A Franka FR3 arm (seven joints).
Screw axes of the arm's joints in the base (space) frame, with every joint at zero. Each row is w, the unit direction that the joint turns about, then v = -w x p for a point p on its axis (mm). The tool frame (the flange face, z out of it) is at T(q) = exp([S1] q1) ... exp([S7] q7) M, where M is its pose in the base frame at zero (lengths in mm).
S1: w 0 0 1 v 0 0 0
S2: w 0 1 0 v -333 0 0
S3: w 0 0 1 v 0 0 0
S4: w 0 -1 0 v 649 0 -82.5
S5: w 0 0 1 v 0 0 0
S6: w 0 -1 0 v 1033 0 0
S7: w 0 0 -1 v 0 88 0
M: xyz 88 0 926 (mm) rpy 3.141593 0 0 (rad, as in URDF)
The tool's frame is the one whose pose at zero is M.
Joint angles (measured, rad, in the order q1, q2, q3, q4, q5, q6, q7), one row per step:
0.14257 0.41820 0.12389 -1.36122 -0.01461 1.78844 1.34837
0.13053 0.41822 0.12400 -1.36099 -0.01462 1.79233 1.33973
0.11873 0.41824 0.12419 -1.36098 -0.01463 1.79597 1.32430
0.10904 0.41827 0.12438 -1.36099 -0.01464 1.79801 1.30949
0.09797 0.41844 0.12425 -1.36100 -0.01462 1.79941 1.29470
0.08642 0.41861 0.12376 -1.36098 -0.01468 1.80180 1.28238
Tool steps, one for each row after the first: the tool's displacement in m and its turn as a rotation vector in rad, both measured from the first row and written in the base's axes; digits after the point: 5 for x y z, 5 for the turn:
0.00235 -0.00787 0.00045 0.00102 -0.00429 -0.00346
0.00451 -0.01557 0.00077 0.00184 -0.00841 0.00021
0.00612 -0.02192 0.00094 0.00221 -0.01093 0.00542
0.00784 -0.02940 0.00094 0.00227 -0.01271 0.00895
0.00969 -0.03741 0.00103 0.00229 -0.01542 0.00919

